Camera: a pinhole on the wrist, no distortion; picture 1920 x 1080 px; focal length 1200.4 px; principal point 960.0 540.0 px. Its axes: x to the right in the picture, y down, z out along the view. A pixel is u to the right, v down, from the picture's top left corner.
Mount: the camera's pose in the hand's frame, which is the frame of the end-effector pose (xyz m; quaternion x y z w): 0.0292 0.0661 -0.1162 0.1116 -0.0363 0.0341 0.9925
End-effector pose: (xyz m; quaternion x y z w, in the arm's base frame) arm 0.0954 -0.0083 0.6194 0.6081 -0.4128 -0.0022 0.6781
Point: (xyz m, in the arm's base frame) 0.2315 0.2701 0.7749
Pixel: behind the camera
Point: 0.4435 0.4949 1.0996
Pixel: behind the camera
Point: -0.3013 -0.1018 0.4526
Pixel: 147 782
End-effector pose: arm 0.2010 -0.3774 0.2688 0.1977 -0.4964 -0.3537 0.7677
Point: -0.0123 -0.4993 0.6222
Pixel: 1699 799
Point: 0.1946 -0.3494 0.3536
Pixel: 1072 858
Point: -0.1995 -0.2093 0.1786
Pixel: 261 477
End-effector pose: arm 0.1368 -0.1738 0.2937 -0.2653 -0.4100 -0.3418 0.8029
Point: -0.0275 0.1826 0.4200
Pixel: 793 857
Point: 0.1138 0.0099 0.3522
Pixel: 846 924
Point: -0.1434 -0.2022 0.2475
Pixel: outside the picture
